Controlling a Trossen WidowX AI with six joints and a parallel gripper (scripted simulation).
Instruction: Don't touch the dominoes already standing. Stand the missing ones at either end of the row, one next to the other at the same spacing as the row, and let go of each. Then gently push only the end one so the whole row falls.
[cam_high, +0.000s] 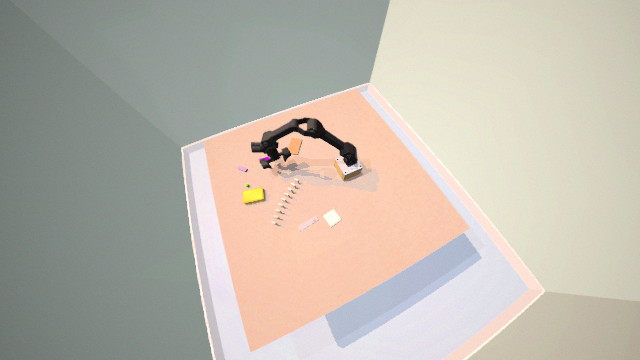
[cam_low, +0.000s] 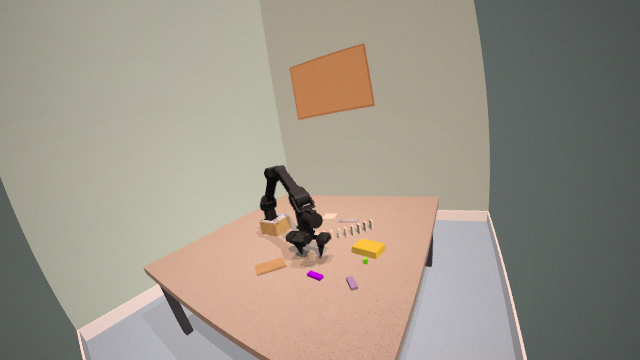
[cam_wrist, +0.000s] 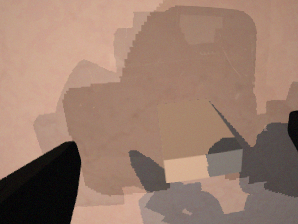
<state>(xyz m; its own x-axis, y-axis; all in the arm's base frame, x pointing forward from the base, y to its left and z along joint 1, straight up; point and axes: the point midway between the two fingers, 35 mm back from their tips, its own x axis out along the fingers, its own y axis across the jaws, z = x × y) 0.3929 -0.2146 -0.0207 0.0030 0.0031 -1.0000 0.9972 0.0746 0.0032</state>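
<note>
Now: gripper tip 100 mm to the left of the magenta block, 70 mm short of it and 20 mm above it. From my gripper tip the other things lie so: yellow block: 210 mm ahead, 120 mm to the left, 10 mm below; then orange flat piece: 160 mm behind, 100 mm to the right, 20 mm below; then small green cube: 230 mm ahead, 30 mm to the left, 20 mm below.
</note>
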